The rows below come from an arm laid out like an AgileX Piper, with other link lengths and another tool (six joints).
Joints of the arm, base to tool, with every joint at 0 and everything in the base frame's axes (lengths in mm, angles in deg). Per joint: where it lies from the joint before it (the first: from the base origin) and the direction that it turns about. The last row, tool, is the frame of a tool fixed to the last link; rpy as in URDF.
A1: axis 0 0 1 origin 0.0 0.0 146.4
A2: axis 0 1 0 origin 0.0 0.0 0.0
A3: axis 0 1 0 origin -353.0 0.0 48.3
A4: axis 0.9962 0 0.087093 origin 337.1 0.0 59.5
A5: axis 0 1 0 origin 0.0 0.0 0.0
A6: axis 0.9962 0 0.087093 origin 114.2 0.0 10.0
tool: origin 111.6 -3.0 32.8 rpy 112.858 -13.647 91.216
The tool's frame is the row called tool.
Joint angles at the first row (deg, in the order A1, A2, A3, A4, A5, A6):
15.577 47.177 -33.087 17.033 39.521 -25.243
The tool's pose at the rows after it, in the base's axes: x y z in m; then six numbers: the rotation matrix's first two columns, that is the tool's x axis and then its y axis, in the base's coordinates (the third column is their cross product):
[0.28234 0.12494 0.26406 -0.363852 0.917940 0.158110 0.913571 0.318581 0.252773]
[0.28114 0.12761 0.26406 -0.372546 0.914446 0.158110 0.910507 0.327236 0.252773]
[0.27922 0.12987 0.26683 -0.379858 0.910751 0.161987 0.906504 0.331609 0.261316]
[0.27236 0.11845 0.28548 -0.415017 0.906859 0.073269 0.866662 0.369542 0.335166]
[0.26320 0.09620 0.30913 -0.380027 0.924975 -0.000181 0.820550 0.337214 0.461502]
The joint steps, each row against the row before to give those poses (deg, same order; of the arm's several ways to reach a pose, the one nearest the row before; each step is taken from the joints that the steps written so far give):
0.001 0.000 0.000 -0.001 0.128 0.002
0.543 -0.001 0.000 0.001 0.001 -0.001
0.350 -0.465 0.000 0.373 0.001 -0.135
-1.066 -4.367 0.398 -2.150 -0.341 -3.385
-2.850 -7.283 2.440 -1.452 -3.424 -1.783

